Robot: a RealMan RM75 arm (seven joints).
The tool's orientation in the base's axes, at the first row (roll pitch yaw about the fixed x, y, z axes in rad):
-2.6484, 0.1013, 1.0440
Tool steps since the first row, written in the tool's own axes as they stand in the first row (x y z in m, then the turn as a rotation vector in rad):
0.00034, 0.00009, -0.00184, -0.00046, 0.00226, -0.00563
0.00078, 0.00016, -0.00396, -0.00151, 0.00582, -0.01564
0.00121, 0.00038, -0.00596, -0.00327, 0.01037, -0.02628
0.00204, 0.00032, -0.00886, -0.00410, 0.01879, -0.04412
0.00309, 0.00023, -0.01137, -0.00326, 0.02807, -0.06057
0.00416, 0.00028, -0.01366, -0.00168, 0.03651, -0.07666
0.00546, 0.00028, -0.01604, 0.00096, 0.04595, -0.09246
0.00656, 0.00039, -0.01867, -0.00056, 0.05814, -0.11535
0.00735, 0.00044, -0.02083, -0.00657, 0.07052, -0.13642
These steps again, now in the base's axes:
0.00107, -0.00005, 0.00154, 0.00399, -0.00240, 0.00392
0.00231, -0.00004, 0.00332, 0.01064, -0.00664, 0.01112
0.00359, -0.00010, 0.00492, 0.01794, -0.01207, 0.01848
0.00528, 0.00017, 0.00741, 0.03184, -0.01973, 0.03023
0.00688, 0.00072, 0.00954, 0.04657, -0.02615, 0.04019
0.00849, 0.00124, 0.01142, 0.06089, -0.03147, 0.05015
0.01022, 0.00198, 0.01337, 0.07634, -0.03631, 0.05928
0.01205, 0.00245, 0.01551, 0.09496, -0.04721, 0.07375
0.01346, 0.00275, 0.01730, 0.11065, -0.06177, 0.08699

